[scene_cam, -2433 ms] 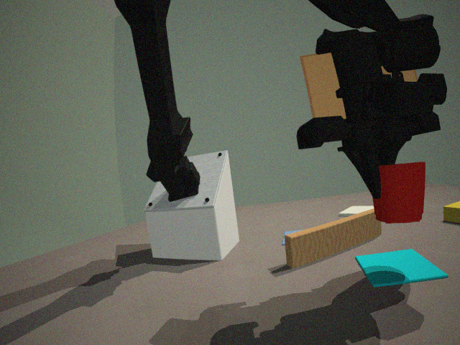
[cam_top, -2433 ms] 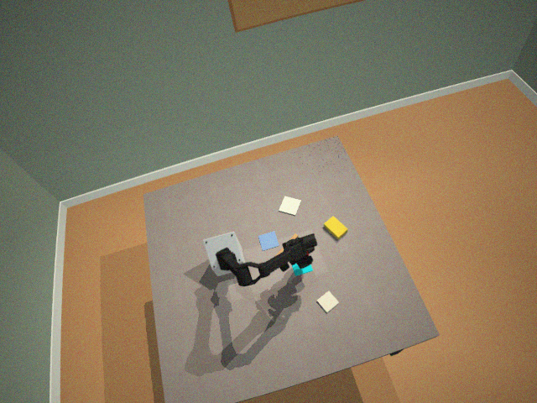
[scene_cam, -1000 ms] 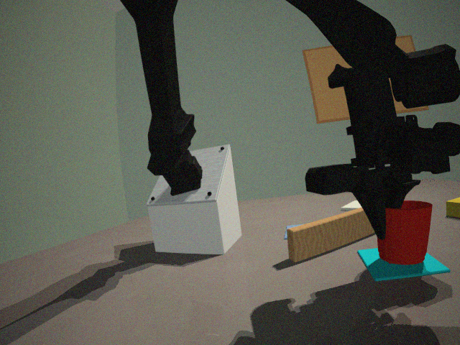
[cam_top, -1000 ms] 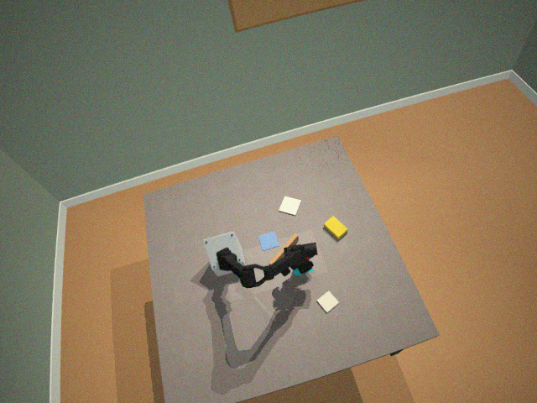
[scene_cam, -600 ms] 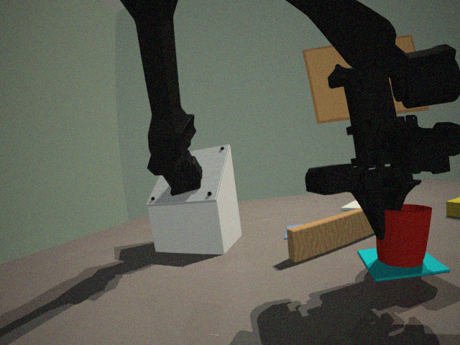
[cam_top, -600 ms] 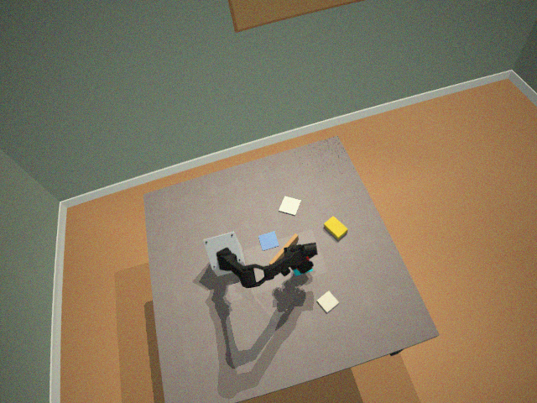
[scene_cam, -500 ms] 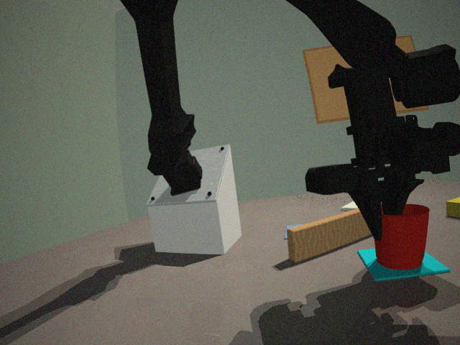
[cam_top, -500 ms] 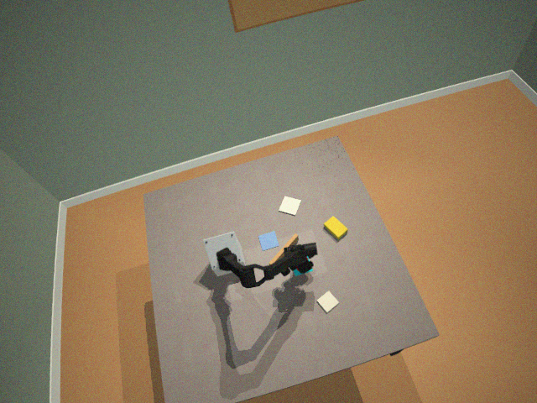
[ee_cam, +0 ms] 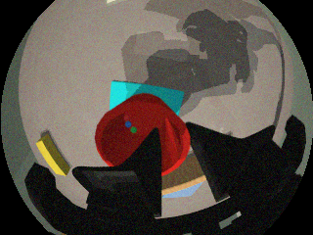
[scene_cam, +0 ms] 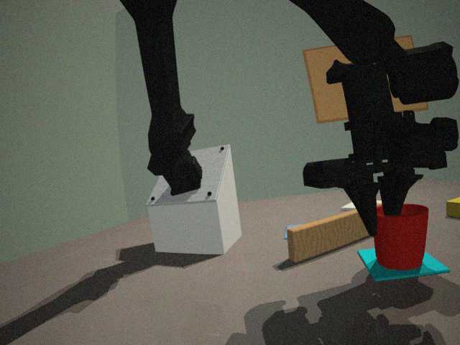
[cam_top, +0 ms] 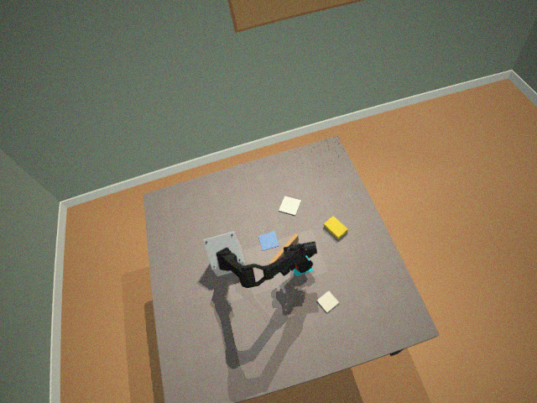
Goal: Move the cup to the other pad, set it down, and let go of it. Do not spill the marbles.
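Now: the red cup 3 cm ahead of my gripper tip and 1 cm below it. Round my gripper tip: cyan pad: 3 cm ahead, 1 cm to the left, 6 cm below; then wooden bar: 2 cm behind, 11 cm to the left, 3 cm below; then green marble: 4 cm ahead, 2 cm to the left, 3 cm below.
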